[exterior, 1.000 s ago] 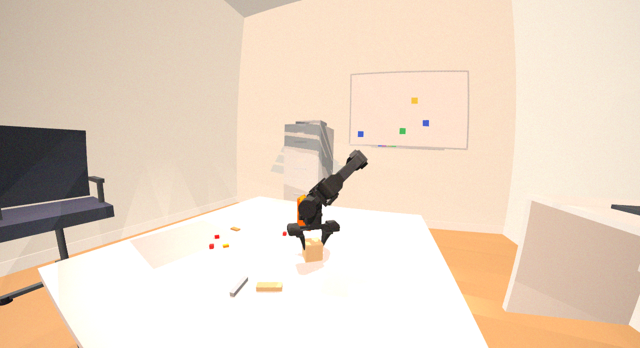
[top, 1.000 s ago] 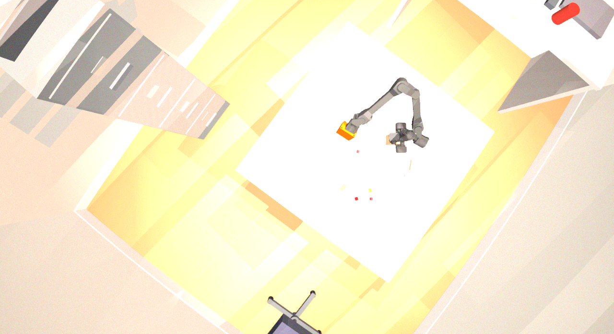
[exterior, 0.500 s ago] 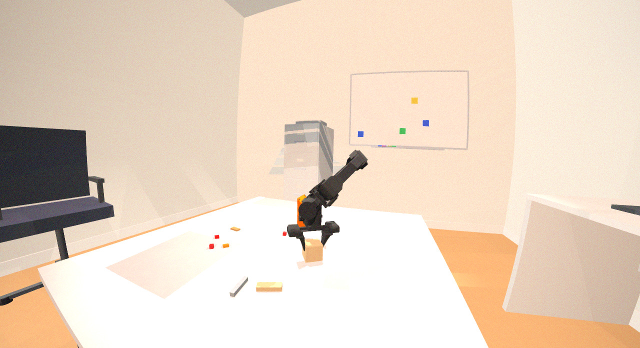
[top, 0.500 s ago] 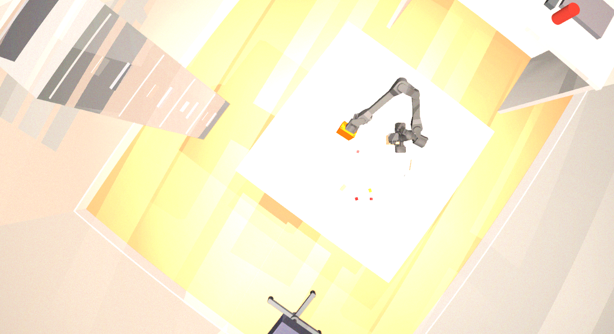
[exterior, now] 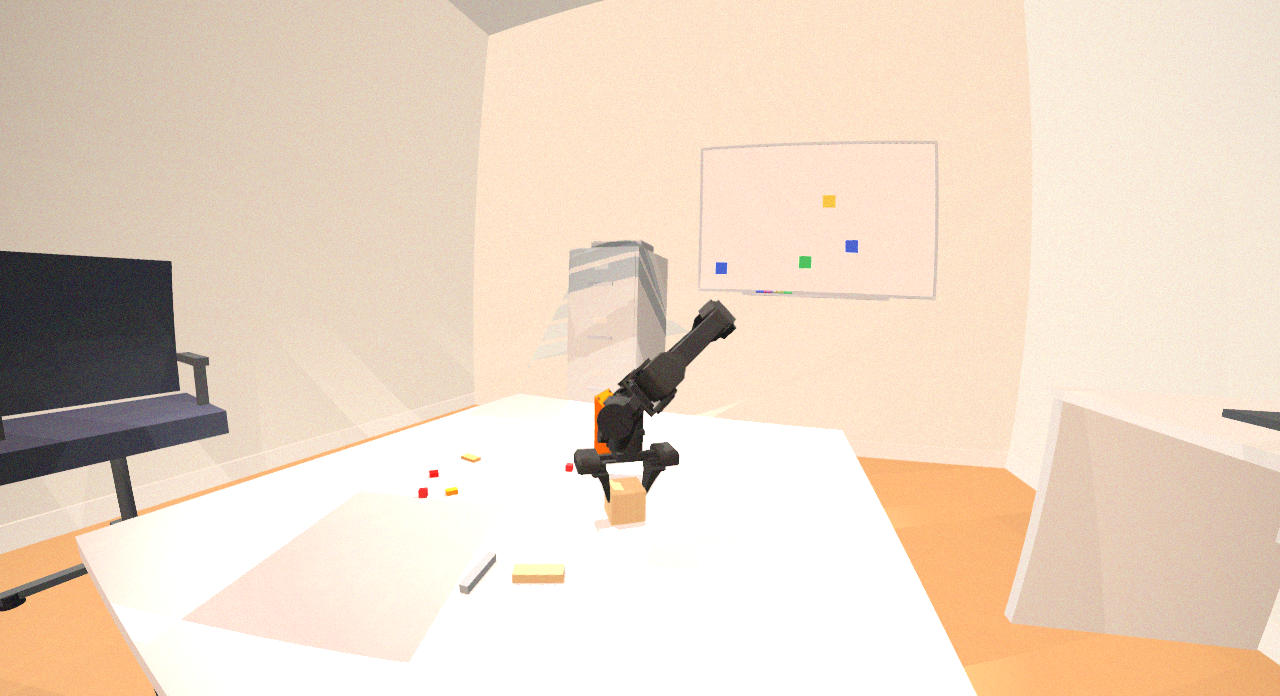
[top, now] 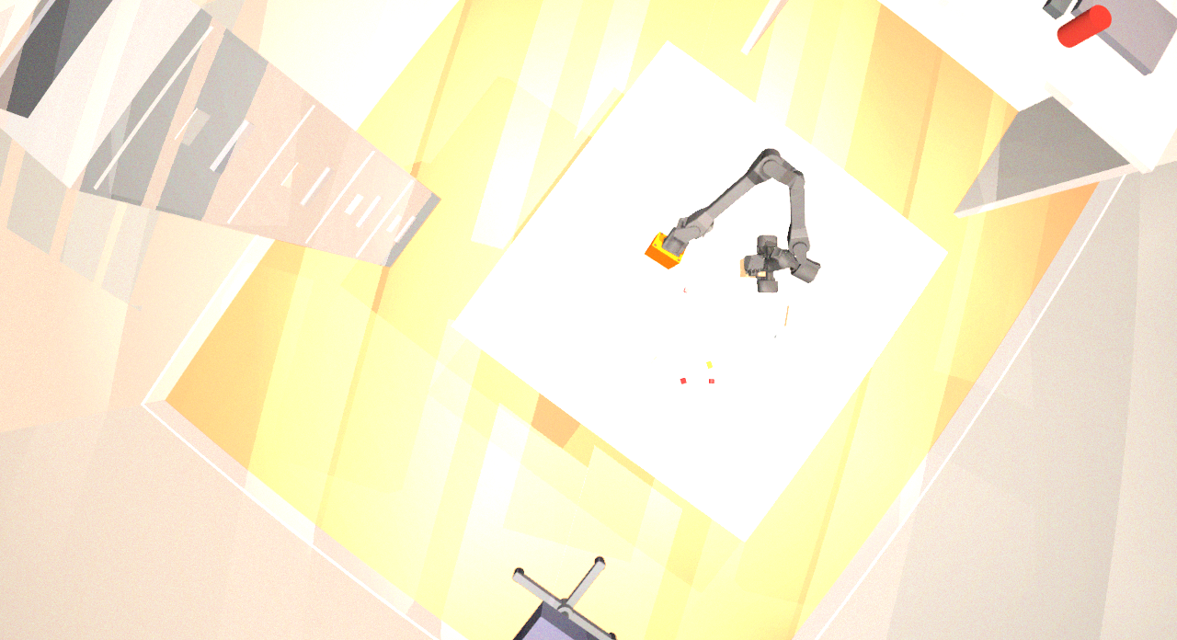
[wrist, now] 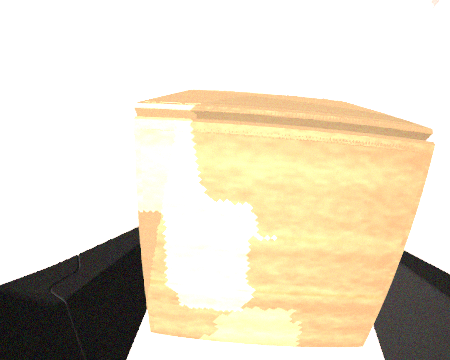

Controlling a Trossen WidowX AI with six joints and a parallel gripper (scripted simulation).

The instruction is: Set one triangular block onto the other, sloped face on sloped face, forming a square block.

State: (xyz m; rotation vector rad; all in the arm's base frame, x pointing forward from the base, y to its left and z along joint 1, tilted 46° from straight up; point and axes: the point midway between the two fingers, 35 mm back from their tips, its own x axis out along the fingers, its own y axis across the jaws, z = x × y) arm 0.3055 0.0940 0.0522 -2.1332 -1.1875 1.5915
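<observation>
Right now my gripper tip is 10 mm below the triangular block and 10 mm short of it. From my gripper tip the other things lie so: thin grey bar (220 mm ahead, 170 mm to the right, 30 mm below); then flat tan slab (200 mm ahead, 90 mm to the right, 30 mm below).
</observation>
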